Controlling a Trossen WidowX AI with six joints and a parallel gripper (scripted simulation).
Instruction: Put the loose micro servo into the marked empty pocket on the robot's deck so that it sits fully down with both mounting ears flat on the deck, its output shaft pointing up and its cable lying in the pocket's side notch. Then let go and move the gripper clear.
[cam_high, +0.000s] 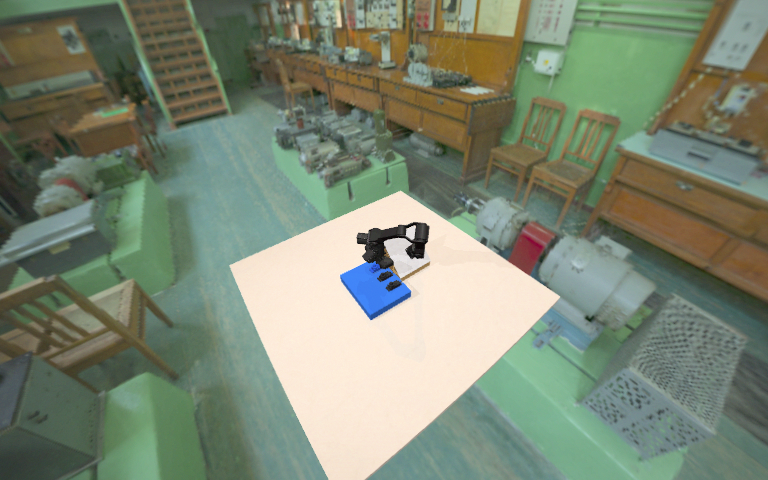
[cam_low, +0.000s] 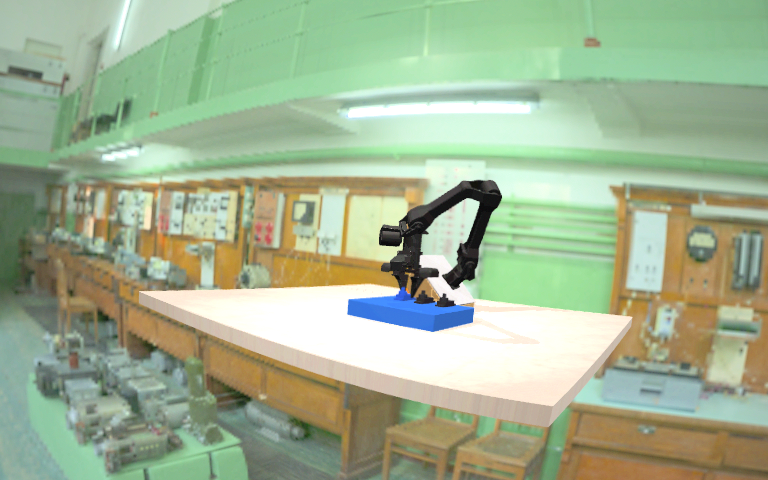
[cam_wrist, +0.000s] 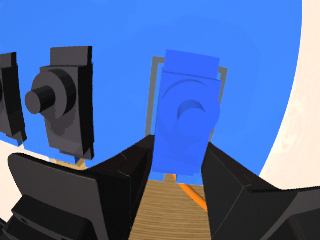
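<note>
My gripper tip is now 130 mm short of the blue deck, 60 mm to the right of it and 30 mm above it.
</note>
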